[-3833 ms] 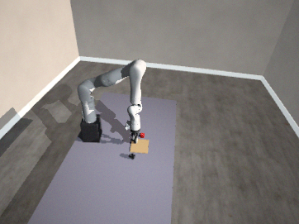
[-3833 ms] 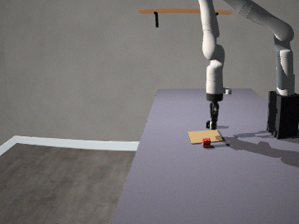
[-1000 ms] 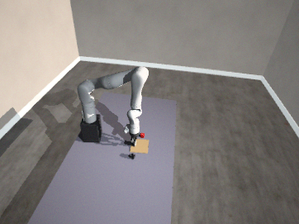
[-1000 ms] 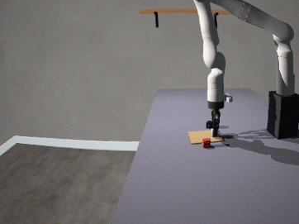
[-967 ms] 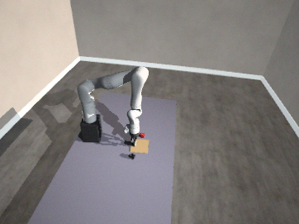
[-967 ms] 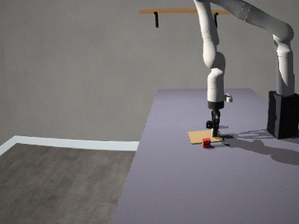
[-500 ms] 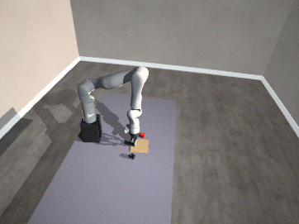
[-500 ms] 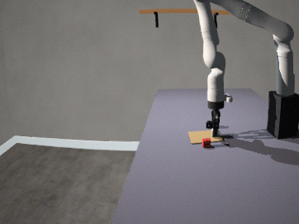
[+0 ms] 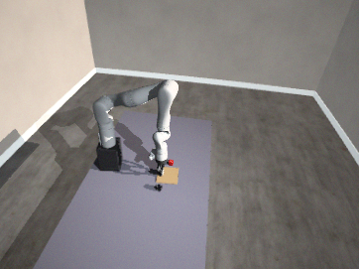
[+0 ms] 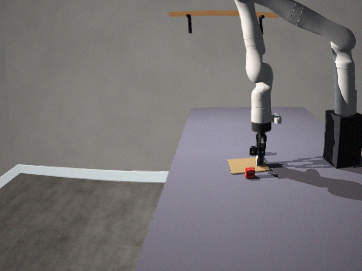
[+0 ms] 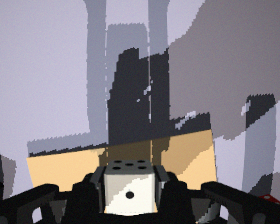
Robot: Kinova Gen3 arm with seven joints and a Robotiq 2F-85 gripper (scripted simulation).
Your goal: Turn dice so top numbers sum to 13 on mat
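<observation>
My hand is 1 cm above the white die. Round my hand: black die (2 cm ahead, 13 cm to the right, 1 cm below); then tan mat (5 cm ahead, 2 cm below); then red die (4 cm ahead, 11 cm to the left, 1 cm below).
</observation>
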